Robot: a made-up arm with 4 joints.
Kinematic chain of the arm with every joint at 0, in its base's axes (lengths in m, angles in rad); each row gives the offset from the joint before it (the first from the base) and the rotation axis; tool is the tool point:
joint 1: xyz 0 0 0.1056 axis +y
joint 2: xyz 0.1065 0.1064 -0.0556 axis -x
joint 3: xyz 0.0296 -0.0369 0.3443 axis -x
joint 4: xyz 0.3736 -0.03 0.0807 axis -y
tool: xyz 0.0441 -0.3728 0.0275
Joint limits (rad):
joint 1: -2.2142..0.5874
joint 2: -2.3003..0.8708
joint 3: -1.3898..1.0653
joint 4: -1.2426..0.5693
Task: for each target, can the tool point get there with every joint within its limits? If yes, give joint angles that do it. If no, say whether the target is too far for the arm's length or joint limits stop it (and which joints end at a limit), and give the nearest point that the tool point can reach.
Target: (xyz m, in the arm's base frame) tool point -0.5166 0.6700 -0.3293
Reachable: no: joint limits stop it (at a limit: joint 1, joint 3, joint 4) | nearest point -0.7610 0.5758 0.1999 | short by 0.591 m
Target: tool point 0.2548 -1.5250 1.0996
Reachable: no: too far | nearest point 0.1434 -0.6474 0.6652 | short by 0.986 m
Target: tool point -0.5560 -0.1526 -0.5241
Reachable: no: joint limits stop it (at a limit: joint 1, joint 2, joint 4) | nearest point 0.0358 -0.1475 -0.8007 | short by 0.653 m
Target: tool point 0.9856 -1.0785 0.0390
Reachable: no: too far | nearest point 0.6385 -0.6077 0.0625 | short by 0.585 m
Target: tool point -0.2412 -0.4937 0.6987
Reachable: yes | joints -1.4562 -0.4991 0.4981 -0.5946
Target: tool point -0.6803 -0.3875 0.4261
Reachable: yes | joints -1.9704 -0.4002 0.8350 -0.2991
